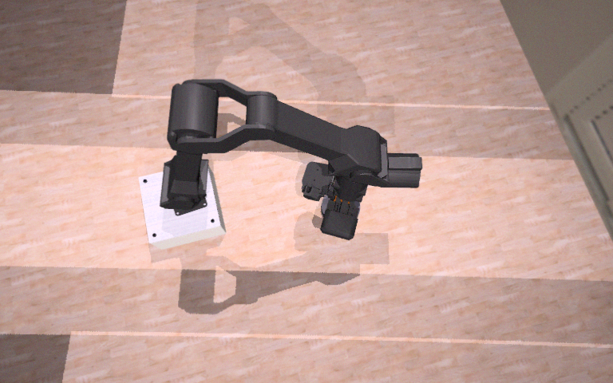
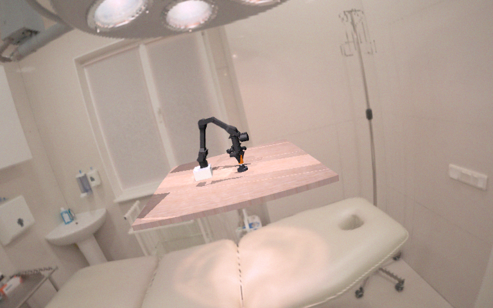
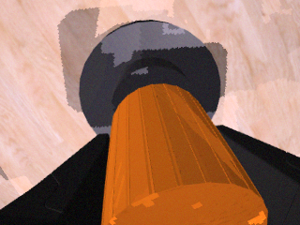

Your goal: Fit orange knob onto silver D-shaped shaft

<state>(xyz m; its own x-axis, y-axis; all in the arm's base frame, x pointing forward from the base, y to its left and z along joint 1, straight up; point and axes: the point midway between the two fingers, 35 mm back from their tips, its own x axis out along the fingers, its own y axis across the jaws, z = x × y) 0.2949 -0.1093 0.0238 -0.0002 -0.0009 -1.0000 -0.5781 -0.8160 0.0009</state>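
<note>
Right now my gripper tip is 40 mm above the round pedestal. Round my gripper tip: orange knob 30 mm above.
</note>
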